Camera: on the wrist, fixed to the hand. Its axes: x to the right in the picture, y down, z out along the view.
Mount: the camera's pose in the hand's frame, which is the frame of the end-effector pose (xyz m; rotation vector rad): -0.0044 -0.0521 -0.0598 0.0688 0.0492 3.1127
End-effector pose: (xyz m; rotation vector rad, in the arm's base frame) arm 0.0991 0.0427 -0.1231 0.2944 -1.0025 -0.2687
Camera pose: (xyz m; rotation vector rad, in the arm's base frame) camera 0.1435 0.0030 -0.1756 -1.3090 -0.3920 2.5035
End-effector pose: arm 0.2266 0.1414 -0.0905 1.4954 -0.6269 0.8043
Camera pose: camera 0.2578 0.2051 -0.1263 0.6606 1.6461 -1.6533
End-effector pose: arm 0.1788 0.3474 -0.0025 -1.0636 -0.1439 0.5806
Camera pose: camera 0.2178 0.2800 0.0134 0.1653 -1.4089 -2.2244
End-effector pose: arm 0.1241 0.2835 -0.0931 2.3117 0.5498 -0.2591
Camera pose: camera 0.0977 0.3575 -0.0813 0.7049 -2.6660 1.1193
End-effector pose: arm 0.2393 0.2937 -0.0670 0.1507 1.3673 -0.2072
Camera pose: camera 0.1692 0.2569 -0.0738 1.9245 -0.1501 2.2336
